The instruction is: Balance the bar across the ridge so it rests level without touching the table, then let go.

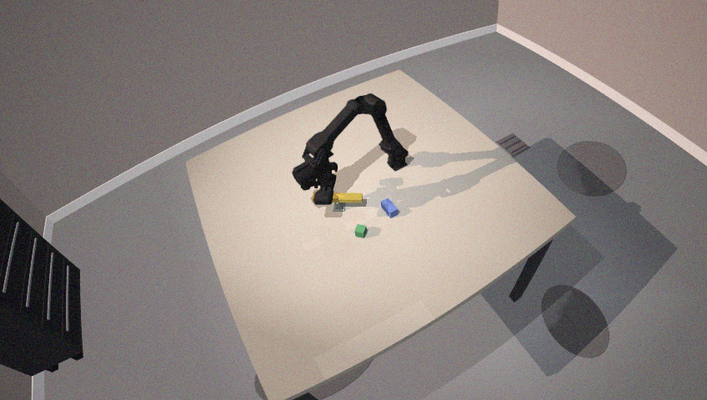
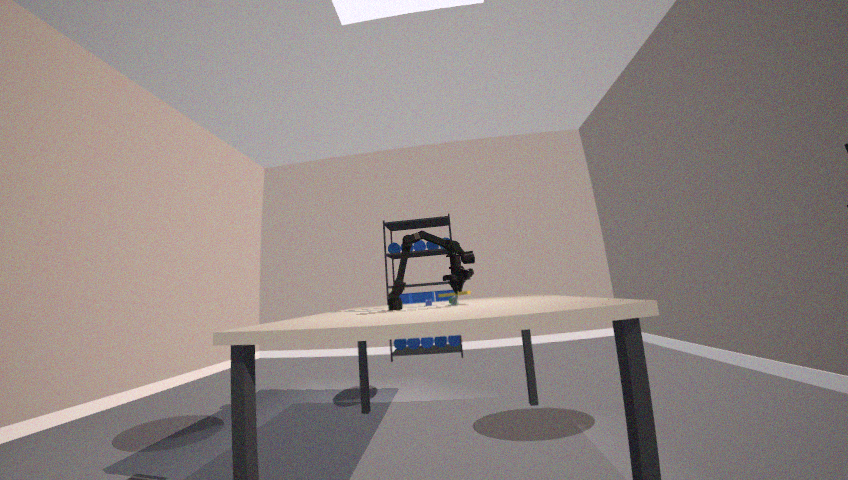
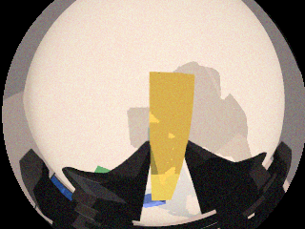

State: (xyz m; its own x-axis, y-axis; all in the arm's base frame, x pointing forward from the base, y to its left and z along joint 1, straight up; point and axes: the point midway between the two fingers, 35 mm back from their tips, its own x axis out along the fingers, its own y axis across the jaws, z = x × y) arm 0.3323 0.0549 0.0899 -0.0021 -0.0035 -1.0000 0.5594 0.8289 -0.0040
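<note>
Now: gripper tip 20 mm past the yellow bar and 20 mm to the right of it. The rest, counted from my gripper tip: green cube: 30 mm behind, 170 mm to the left, 40 mm below; blue block: 170 mm behind, 140 mm to the left, 40 mm below.
</note>
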